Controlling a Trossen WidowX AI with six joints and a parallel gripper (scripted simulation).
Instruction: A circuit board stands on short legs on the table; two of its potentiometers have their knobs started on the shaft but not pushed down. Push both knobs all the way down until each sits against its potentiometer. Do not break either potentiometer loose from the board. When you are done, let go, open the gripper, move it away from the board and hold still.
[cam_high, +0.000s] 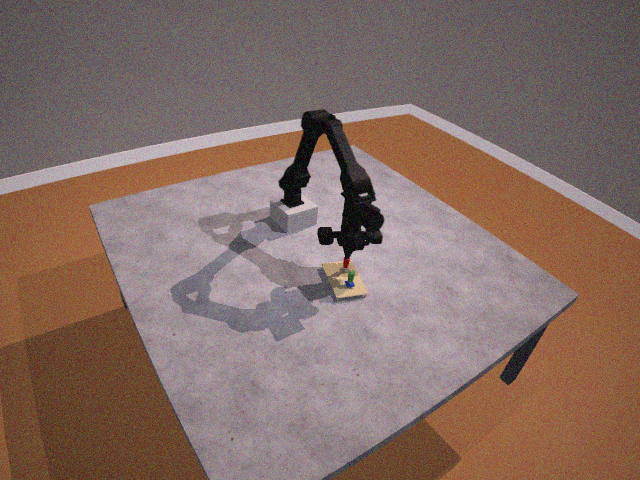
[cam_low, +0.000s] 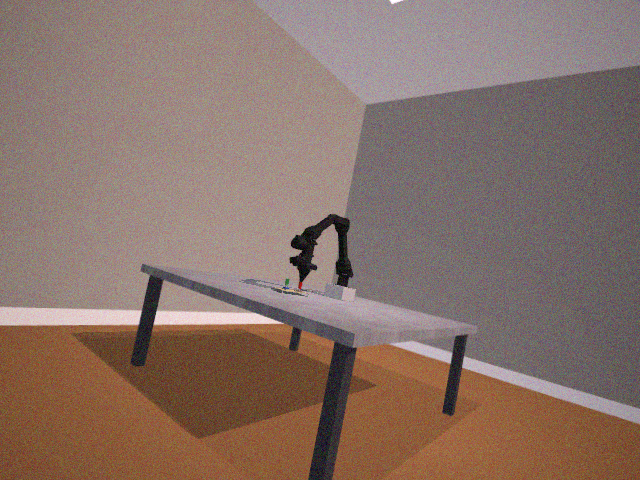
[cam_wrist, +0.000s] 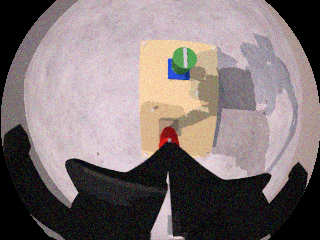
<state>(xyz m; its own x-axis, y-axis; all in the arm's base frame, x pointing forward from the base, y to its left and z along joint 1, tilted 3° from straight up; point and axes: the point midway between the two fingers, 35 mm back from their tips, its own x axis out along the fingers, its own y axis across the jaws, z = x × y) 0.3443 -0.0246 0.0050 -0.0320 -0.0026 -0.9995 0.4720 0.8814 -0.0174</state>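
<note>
Right now my gripper tip is 10 mm above the red knob. From my gripper tip the other things lie so: green knob: 60 mm ahead, 30 mm to the right, 10 mm below.
</note>
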